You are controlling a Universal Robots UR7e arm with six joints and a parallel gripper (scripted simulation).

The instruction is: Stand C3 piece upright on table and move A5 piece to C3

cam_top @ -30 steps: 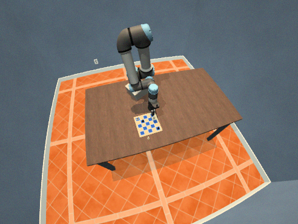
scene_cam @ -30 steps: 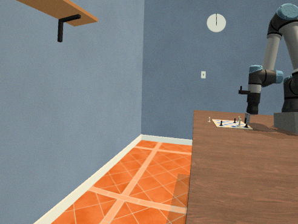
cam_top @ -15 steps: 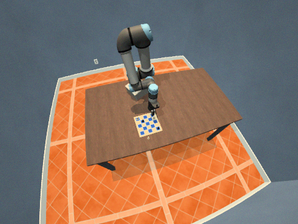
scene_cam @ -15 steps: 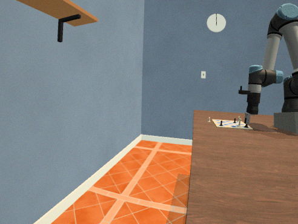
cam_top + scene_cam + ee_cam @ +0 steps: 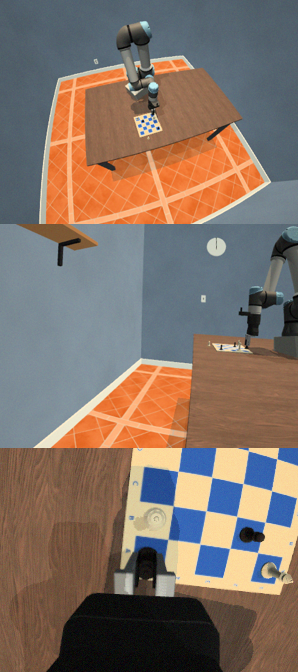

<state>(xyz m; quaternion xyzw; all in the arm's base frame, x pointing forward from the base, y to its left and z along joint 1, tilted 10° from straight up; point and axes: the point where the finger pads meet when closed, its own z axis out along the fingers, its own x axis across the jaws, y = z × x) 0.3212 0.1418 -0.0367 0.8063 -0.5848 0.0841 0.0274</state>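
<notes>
The cream chessboard is 9 cm ahead of my hand, 6 cm to the right of it and 6 cm below it. Also, from my hand: tall black piece (1 cm below); small white piece (24 cm ahead, 6 cm to the right, 5 cm below).
</notes>
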